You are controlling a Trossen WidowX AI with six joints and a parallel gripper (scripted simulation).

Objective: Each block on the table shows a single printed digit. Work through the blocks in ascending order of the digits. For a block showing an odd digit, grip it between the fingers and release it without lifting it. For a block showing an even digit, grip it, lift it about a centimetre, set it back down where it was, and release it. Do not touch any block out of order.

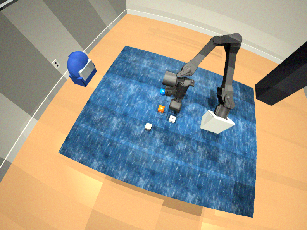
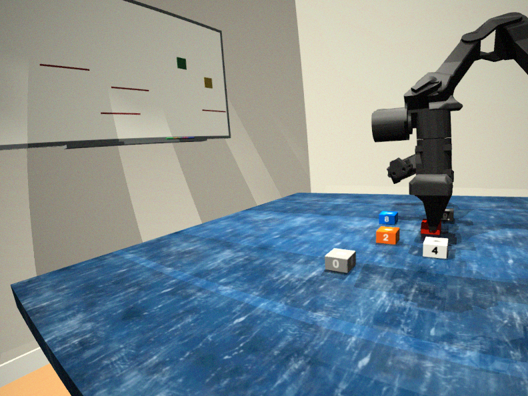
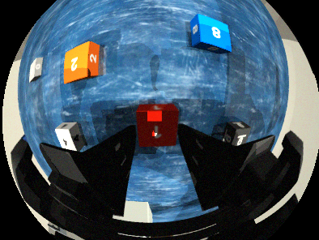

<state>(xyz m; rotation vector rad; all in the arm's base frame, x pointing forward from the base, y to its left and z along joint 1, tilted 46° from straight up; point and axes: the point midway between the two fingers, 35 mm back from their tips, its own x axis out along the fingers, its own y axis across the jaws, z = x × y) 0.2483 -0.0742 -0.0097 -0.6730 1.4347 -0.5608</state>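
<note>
Right now my gripper tip is right at the red block. Also, from my gripper tip: dark grey block (10 cm to the right, 1 cm behind); orange block (7 cm to the left, 6 cm ahead); blue block (9 cm ahead, 4 cm to the right).
</note>
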